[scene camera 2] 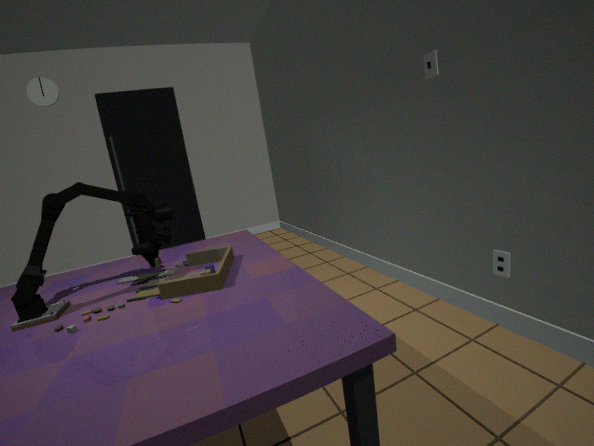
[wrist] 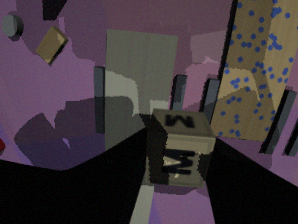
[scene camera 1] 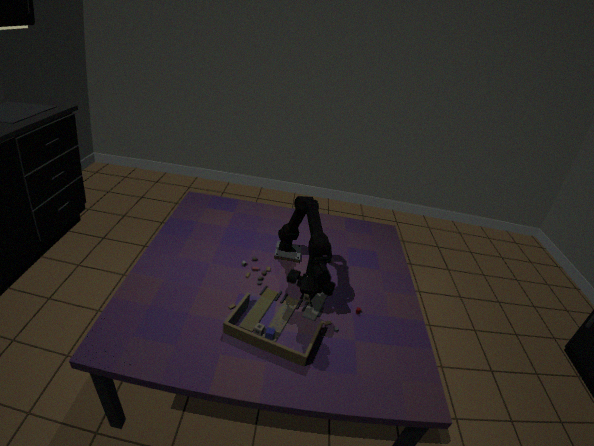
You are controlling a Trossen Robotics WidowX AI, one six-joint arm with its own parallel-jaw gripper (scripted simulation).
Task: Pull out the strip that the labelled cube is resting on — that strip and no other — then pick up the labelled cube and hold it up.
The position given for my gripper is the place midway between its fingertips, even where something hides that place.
My gripper [scene camera 2: 155,264] carries a labelled cube.
My gripper is seen too in the wrist view [wrist: 176,137] and in scene camera 1 [scene camera 1: 307,297].
